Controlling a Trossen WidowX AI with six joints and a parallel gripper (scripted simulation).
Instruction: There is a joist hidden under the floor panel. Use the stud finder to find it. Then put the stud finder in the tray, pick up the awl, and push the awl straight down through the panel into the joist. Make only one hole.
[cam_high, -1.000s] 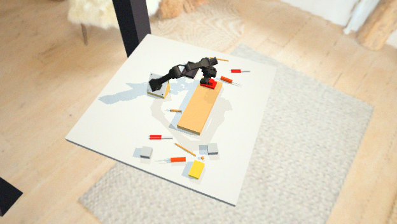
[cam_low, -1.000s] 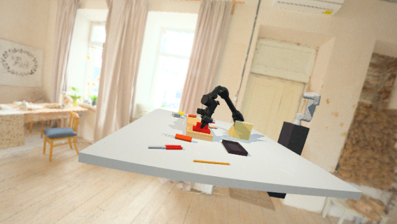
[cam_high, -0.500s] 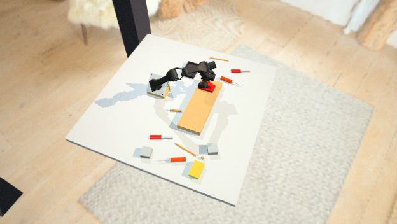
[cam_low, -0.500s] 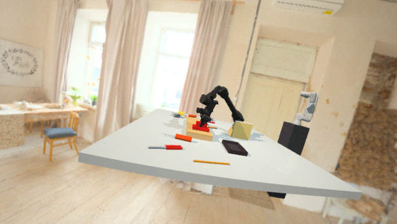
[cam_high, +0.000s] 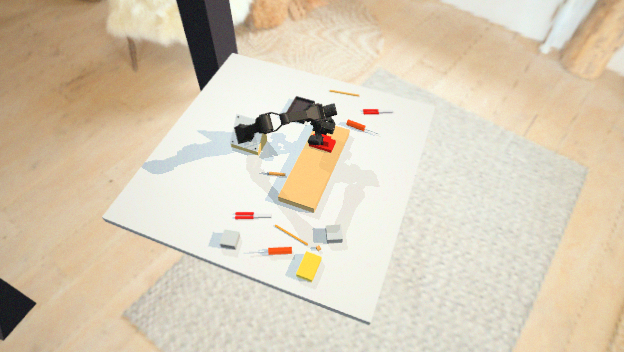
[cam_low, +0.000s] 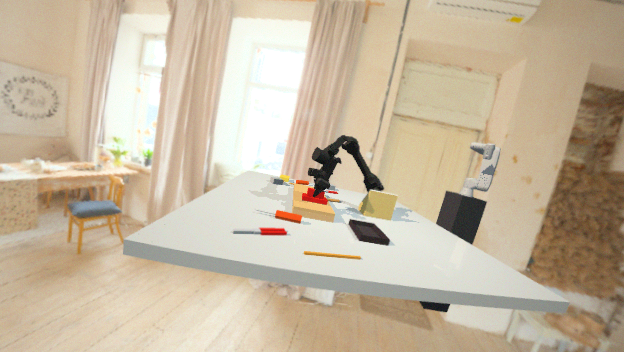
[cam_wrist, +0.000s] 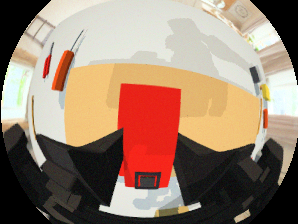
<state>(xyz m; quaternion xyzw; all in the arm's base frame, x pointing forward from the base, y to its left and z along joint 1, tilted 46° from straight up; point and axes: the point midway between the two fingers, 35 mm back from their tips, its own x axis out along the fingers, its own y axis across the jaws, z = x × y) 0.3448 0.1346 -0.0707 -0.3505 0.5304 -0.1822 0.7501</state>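
Now: the dark tray 240 mm behind my gripper tip, 190 mm to the left of it and 50 mm below it. From my gripper tip the other things lie so: stud finder (20 mm behind, 20 mm above); yellow block (610 mm to the right, 230 mm ahead, 50 mm below).
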